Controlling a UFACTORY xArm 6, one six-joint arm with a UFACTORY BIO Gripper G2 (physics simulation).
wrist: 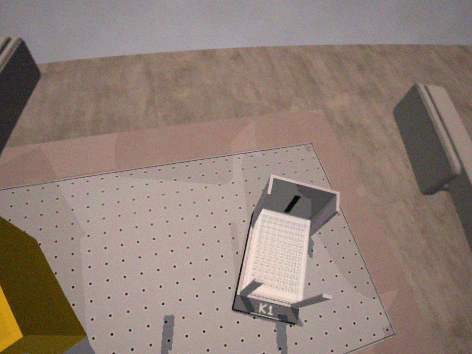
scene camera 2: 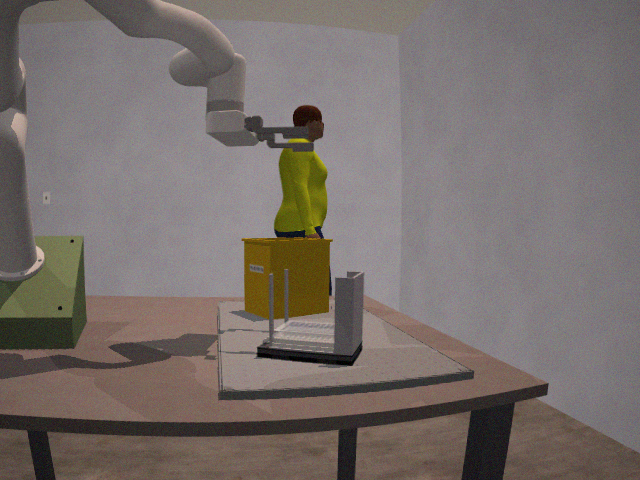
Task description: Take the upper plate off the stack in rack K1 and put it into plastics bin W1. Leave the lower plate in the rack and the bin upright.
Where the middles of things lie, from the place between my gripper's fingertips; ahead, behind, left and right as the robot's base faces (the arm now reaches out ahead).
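Yellow plastics bin W1 [scene camera 2: 308,259] seen 280 mm below my hand, 20 mm ahead of it and 260 mm to the left of it.
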